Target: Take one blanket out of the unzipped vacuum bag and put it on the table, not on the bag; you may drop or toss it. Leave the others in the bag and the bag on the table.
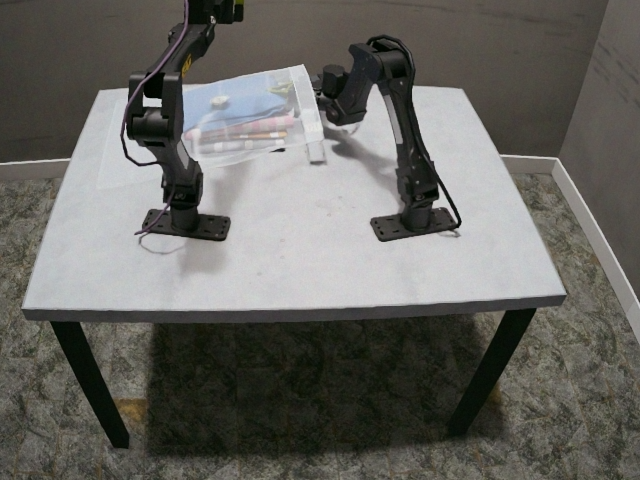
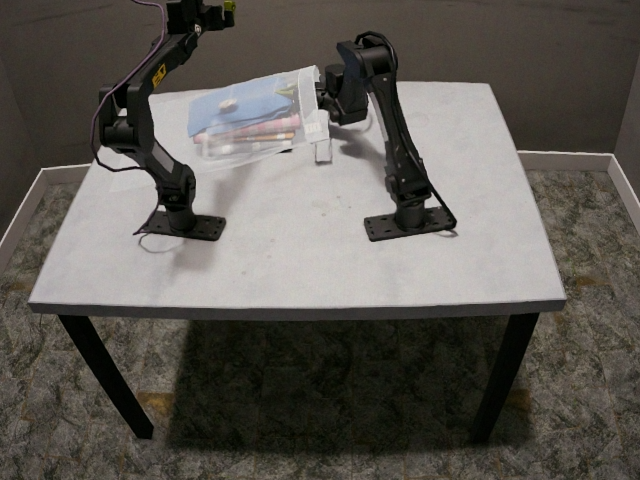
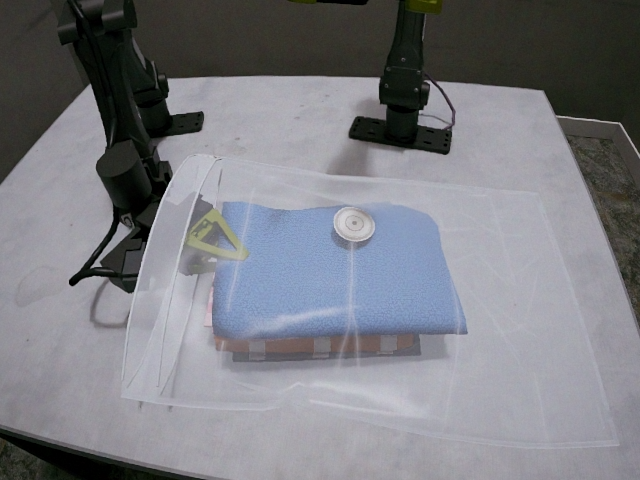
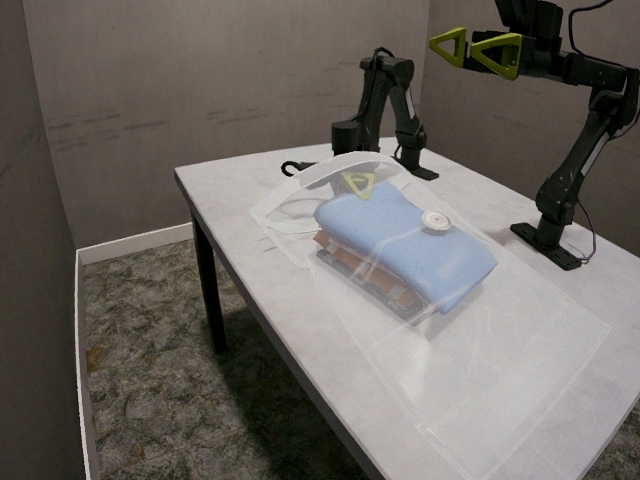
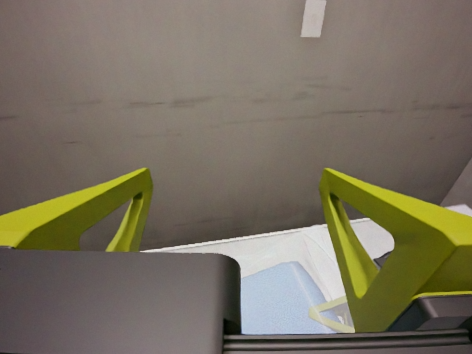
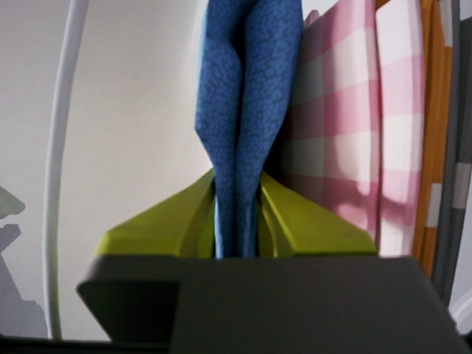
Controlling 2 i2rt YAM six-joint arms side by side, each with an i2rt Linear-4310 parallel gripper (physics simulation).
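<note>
The clear vacuum bag [image 3: 516, 310] [image 4: 496, 382] lies on the table with its open mouth toward my right arm. Inside, a blue blanket [image 1: 235, 100] [image 2: 248, 105] [image 3: 320, 279] [image 4: 392, 227] [image 5: 280, 300] [image 6: 265, 75] lies on top of a pink checked blanket [image 6: 345, 110], an orange one [image 3: 289, 345] [image 4: 356, 258] and a grey one [image 3: 372, 356] [image 6: 452, 220]. My right gripper [image 6: 235, 177] reaches into the bag's mouth and is shut on the folded edge of the blue blanket, pinching it together. My left gripper [image 4: 448, 49] [image 5: 236, 177] is open and empty, high above the table.
A round white valve [image 1: 219, 101] [image 2: 227, 105] [image 3: 354, 224] [image 4: 436, 220] sits on the bag's upper sheet over the blue blanket. The bag's upper mouth edge arches over my right gripper. Both arms' base plates [image 1: 385, 229] [image 3: 361, 131] are on the table.
</note>
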